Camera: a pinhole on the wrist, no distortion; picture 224 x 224 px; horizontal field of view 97.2 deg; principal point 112.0 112.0 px. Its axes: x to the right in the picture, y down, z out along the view. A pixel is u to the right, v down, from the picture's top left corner.
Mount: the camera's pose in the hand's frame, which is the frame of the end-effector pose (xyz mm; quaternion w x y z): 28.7 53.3 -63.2 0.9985 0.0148 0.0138 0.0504
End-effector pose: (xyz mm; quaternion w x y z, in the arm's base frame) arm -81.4 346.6 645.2 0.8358 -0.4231 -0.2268 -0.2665
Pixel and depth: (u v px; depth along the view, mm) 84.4 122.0 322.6
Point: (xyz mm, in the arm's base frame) -120.1 611.7 713.9
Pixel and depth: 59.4 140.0 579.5
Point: -264.7 939.7 663.1
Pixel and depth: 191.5 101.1 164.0
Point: 57.6 406.4 772.2
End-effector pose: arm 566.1 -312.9 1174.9 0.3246 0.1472 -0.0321 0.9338
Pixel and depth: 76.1 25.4 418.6
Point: 918.1 -144.1 1472.9
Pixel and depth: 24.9 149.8 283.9
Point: 712.1 -582.6 1333.4
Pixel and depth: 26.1 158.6 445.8
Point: 810.0 -758.8 1455.2
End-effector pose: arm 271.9 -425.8 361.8 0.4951 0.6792 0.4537 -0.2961
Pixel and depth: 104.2 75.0 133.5
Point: 285.2 -481.8 315.2
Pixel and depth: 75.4 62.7 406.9
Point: 91.6 -758.4 252.8
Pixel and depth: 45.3 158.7 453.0
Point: 376.2 -919.7 558.4
